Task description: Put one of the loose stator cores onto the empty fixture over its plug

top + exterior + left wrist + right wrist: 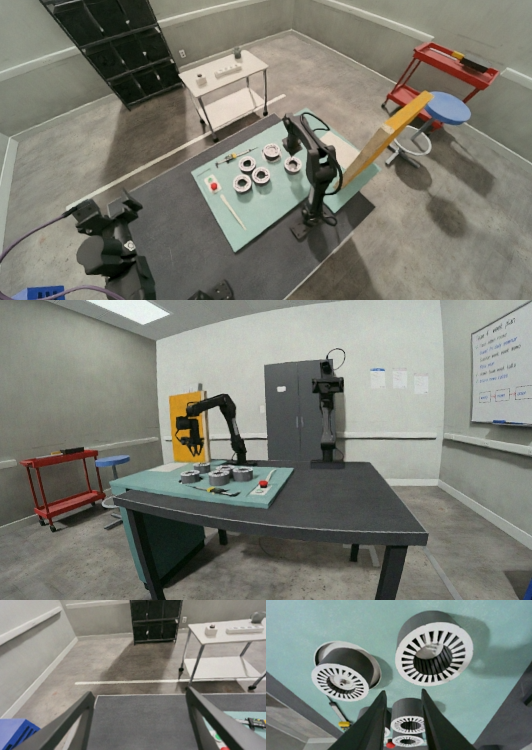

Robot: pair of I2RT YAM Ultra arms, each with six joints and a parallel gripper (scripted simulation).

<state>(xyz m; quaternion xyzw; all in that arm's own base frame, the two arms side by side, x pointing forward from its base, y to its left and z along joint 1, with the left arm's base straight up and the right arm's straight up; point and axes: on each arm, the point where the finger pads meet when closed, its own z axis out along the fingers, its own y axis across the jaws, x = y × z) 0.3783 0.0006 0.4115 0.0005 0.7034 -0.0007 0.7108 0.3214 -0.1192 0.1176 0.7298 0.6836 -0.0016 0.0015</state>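
Now: the teal mat 120 mm below my right hand and 10 mm behind it. Also, from my right hand: red button: 430 mm to the left, 130 mm ahead, 100 mm below; then plug: 120 mm below, 40 mm behind; then button panel: 430 mm to the left, 160 mm ahead, 110 mm below.
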